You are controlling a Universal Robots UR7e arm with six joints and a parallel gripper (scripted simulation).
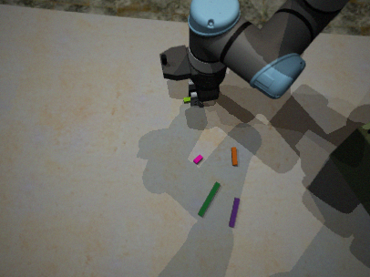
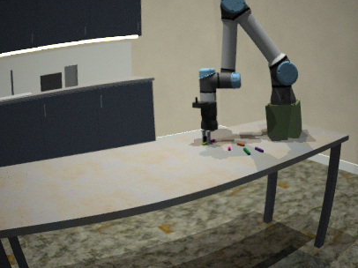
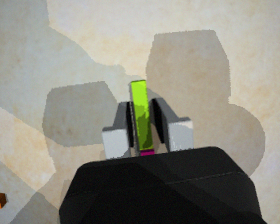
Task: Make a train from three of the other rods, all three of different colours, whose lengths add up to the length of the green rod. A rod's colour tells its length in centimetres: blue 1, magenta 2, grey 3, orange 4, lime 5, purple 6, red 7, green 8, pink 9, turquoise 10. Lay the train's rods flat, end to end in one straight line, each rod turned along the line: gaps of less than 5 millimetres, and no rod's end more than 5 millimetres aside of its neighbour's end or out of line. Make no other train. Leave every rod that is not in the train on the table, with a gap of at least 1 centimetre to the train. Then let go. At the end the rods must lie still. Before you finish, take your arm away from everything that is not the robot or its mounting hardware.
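Right now my hand is 1 cm above the lime rod. From my hand the other things lie so: blue rod: 5 cm behind, 1 cm to the right, 1 cm below; orange rod: 14 cm to the left, 9 cm behind, 1 cm below; green rod: 24 cm to the left, 3 cm behind, 1 cm below.
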